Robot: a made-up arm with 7 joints. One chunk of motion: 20 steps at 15 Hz.
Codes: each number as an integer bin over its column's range. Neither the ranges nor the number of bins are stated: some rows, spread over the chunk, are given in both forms.
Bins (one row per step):
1: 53 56 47 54 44 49 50
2: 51 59 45 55 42 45 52
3: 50 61 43 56 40 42 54
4: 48 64 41 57 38 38 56
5: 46 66 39 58 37 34 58
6: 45 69 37 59 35 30 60
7: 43 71 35 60 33 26 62
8: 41 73 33 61 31 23 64
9: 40 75 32 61 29 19 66
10: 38 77 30 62 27 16 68
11: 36 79 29 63 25 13 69
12: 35 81 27 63 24 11 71
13: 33 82 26 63 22 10 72
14: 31 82 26 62 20 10 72
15: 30 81 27 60 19 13 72
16: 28 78 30 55 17 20 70
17: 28 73 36 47 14 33 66
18: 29 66 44 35 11 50 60
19: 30 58 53 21 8 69 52
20: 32 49 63 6 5 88 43
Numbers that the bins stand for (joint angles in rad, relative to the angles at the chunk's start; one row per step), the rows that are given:
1: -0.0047 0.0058 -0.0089 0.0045 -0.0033 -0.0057 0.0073
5: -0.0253 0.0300 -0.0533 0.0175 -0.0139 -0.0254 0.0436
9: -0.0428 0.0518 -0.0922 0.0272 -0.0261 -0.0451 0.0800
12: -0.0575 0.0664 -0.1200 0.0336 -0.0336 -0.0556 0.1027
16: -0.0780 0.0591 -0.1033 0.0078 -0.0442 -0.0437 0.0982
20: -0.0663 -0.0112 0.0800 -0.1506 -0.0624 0.0456 -0.0245
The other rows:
2: -0.0106 0.0130 -0.0200 0.0078 -0.0064 -0.0109 0.0164
3: -0.0135 0.0179 -0.0311 0.0110 -0.0094 -0.0148 0.0255
4: -0.0194 0.0252 -0.0422 0.0142 -0.0124 -0.0201 0.0345
6: -0.0282 0.0373 -0.0644 0.0207 -0.0170 -0.0306 0.0527
7: -0.0340 0.0421 -0.0756 0.0239 -0.0200 -0.0359 0.0618
8: -0.0399 0.0470 -0.0867 0.0272 -0.0230 -0.0398 0.0709
10: -0.0487 0.0567 -0.1033 0.0304 -0.0291 -0.0490 0.0891
11: -0.0545 0.0615 -0.1089 0.0336 -0.0321 -0.0529 0.0936
13: -0.0633 0.0688 -0.1256 0.0336 -0.0367 -0.0569 0.1073
14: -0.0692 0.0688 -0.1256 0.0304 -0.0397 -0.0569 0.1073
15: -0.0721 0.0664 -0.1200 0.0239 -0.0412 -0.0529 0.1073
17: -0.0780 0.0470 -0.0700 -0.0181 -0.0488 -0.0267 0.0800
18: -0.0751 0.0300 -0.0256 -0.0569 -0.0533 -0.0043 0.0527
19: -0.0721 0.0106 0.0244 -0.1021 -0.0579 0.0206 0.0164

